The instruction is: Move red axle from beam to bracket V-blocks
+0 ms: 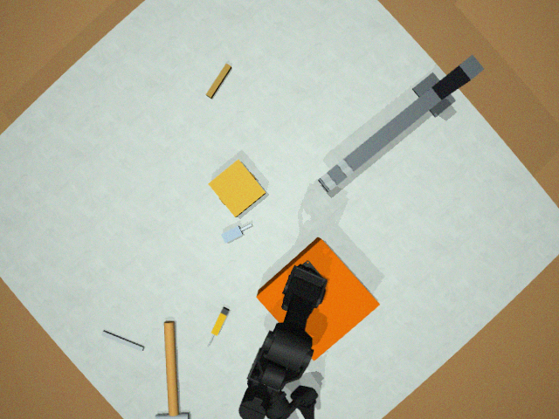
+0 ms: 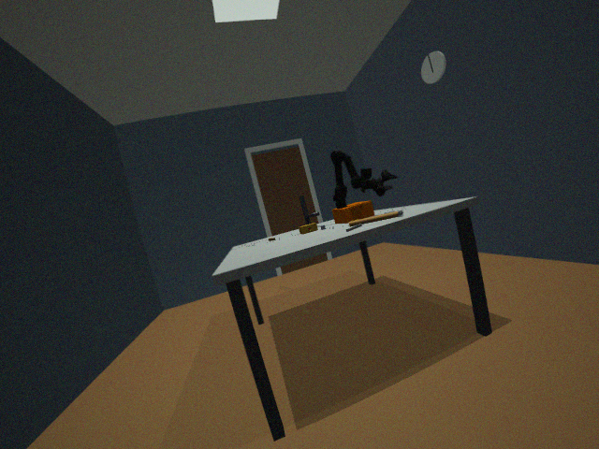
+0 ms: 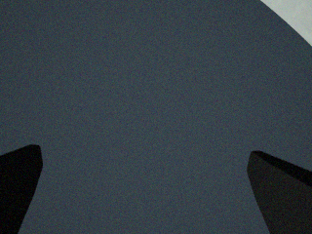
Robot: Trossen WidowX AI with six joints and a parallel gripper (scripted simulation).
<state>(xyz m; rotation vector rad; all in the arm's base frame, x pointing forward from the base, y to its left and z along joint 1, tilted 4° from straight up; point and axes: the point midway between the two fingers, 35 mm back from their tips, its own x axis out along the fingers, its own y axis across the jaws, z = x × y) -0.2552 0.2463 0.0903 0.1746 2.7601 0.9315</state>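
My gripper tip is 48 cm short of the light blue block, 20 cm to the left of it and 17 cm above it. Round my gripper tip: grey rod (45 cm ahead, 24 cm to the left, 18 cm below); yellow-handled screwdriver (32 cm ahead, 1 cm to the left, 17 cm below); yellow beam (57 cm ahead, 27 cm to the right, 16 cm below).
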